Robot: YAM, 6 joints.
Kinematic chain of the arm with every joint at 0, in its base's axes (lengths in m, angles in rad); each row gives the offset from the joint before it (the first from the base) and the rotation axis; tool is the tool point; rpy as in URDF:
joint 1: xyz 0 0 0.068 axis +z
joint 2: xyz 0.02 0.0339 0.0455 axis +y
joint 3: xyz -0.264 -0.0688 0 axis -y
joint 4: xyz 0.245 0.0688 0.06 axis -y
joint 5: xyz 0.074 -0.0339 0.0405 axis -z
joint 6: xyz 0.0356 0 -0.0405 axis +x
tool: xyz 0 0 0 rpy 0 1.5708 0
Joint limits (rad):
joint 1: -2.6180..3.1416
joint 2: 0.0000..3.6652
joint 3: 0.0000..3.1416
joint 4: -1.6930..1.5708
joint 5: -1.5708..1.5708
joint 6: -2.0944..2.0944
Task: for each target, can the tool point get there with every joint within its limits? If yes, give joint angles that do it. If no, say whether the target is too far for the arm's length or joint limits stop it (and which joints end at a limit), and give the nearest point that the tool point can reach.
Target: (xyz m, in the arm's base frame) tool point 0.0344 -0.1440 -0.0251
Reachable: yes | joints -1.1198 2.2806 0.3441 0.1884 1.1061 -1.5342
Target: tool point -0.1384 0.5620 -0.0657
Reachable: yes | joints 1.7581 3.3294 2.4909 0.9721 -1.0736 -0.8204
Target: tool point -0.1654 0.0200 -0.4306
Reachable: no: joint limits stop it (at a limit: joint 2) | nearest point -0.1767 0.0214 -0.3734 | short by 0.058 m
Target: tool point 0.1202 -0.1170 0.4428
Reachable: yes | joints -0.5749 0.9922 1.3529 -0.7627 1.1721 -1.3485
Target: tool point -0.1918 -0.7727 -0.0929
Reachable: no: too far | nearest point -0.1505 -0.6064 -0.0473 | short by 0.177 m
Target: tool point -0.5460 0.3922 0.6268
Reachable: no: too far | nearest point -0.4157 0.2986 0.5005 | short by 0.204 m
